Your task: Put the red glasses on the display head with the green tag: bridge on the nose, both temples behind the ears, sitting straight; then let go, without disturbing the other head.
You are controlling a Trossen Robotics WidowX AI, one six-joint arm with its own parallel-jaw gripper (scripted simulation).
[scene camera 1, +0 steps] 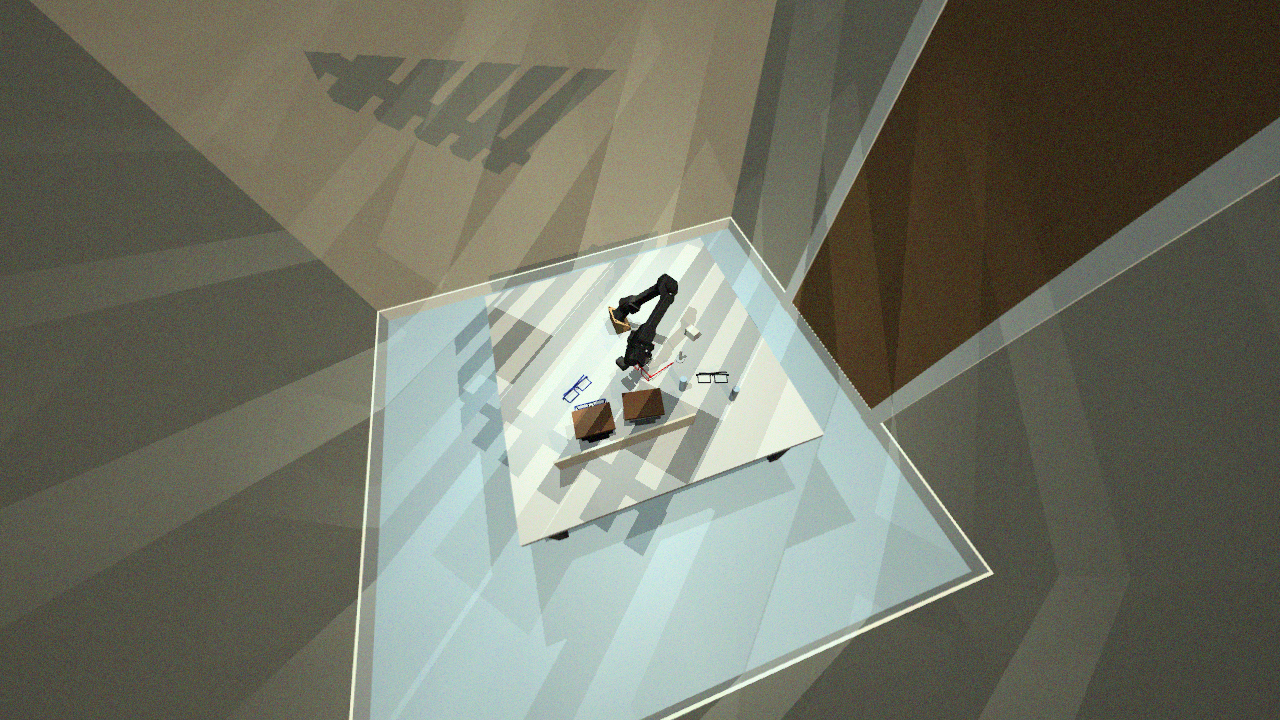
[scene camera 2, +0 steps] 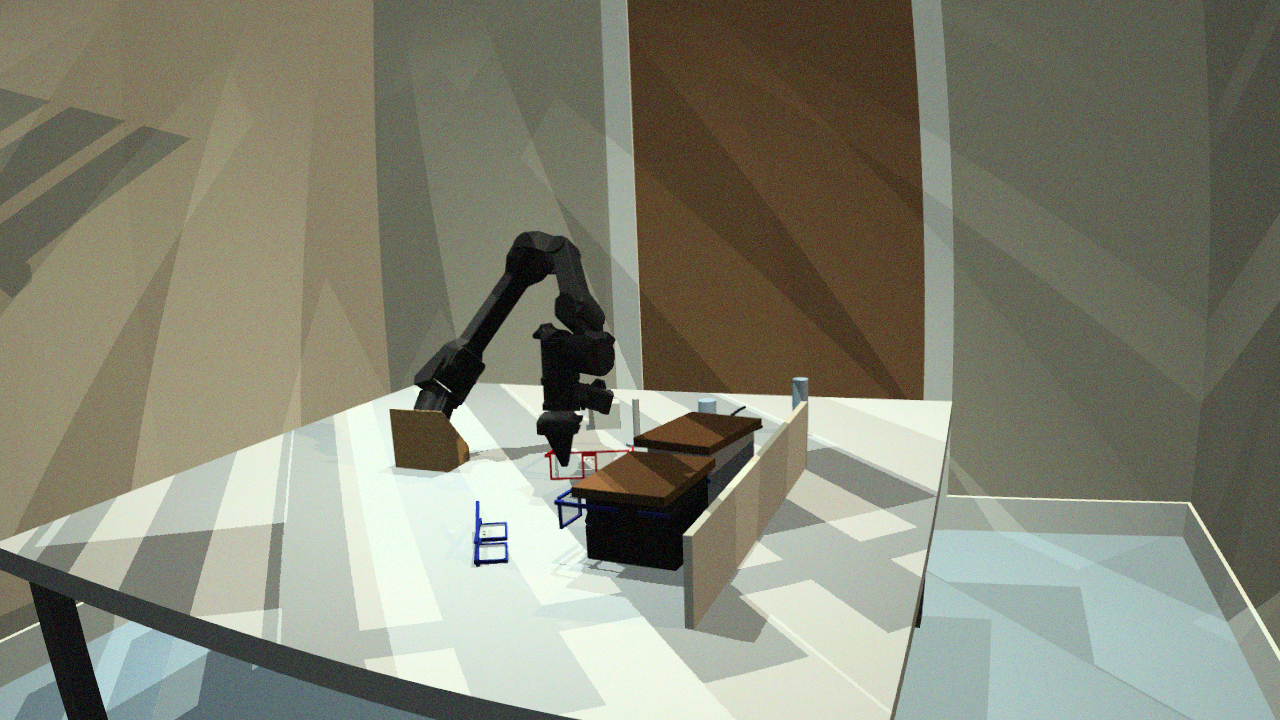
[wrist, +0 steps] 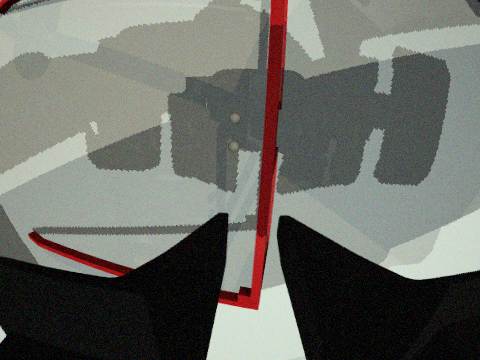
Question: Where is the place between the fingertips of my gripper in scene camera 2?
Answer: At 565, 464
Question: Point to a display head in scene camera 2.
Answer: At 730, 440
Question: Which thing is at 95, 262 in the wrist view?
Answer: A temple.
